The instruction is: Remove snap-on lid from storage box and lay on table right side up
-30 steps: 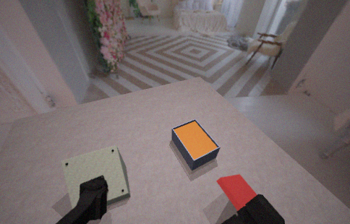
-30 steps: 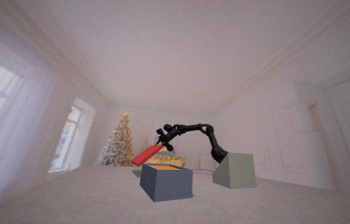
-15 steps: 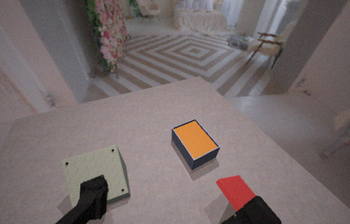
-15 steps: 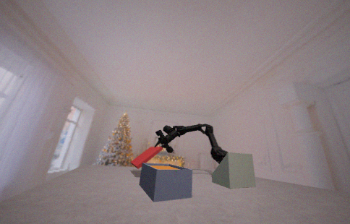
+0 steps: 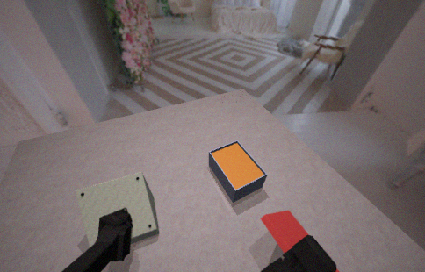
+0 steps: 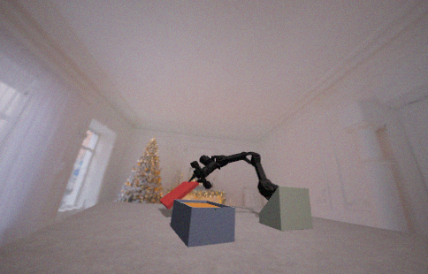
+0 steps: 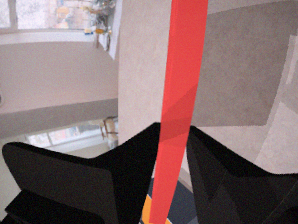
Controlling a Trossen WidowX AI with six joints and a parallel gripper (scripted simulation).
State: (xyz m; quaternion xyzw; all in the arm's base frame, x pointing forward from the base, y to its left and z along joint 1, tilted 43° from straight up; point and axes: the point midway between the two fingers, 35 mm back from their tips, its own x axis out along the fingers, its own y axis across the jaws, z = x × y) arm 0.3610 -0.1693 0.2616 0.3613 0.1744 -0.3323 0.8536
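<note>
My gripper tip is now 60 mm short of the red lid, 50 mm above it and 10 mm to the right of it. The rest, counted from my gripper tip: blue storage box (350 mm to the left, 110 mm below, 50 mm ahead).
</note>
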